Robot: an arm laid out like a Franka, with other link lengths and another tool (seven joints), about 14 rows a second.
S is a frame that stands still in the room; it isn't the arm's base.
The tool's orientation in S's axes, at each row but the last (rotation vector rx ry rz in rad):
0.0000, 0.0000, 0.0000
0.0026, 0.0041, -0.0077
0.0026, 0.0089, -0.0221
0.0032, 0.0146, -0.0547
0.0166, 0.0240, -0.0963
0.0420, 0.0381, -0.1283
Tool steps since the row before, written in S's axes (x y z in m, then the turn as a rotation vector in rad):
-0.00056, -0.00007, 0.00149, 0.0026, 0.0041, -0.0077
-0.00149, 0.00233, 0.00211, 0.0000, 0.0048, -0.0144
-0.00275, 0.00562, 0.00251, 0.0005, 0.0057, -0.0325
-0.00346, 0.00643, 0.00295, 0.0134, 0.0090, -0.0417
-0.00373, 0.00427, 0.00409, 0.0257, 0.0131, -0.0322
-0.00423, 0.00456, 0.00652, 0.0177, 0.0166, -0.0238
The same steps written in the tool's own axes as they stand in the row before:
-0.00056, -0.00007, 0.00149, 0.0026, 0.0041, -0.0077
-0.00152, 0.00232, 0.00210, 0.0000, 0.0048, -0.0144
-0.00290, 0.00556, 0.00247, 0.0007, 0.0056, -0.0325
-0.00385, 0.00624, 0.00288, 0.0135, 0.0096, -0.0415
-0.00422, 0.00395, 0.00393, 0.0251, 0.0150, -0.0318
-0.00504, 0.00423, 0.00616, 0.0164, 0.0178, -0.0239

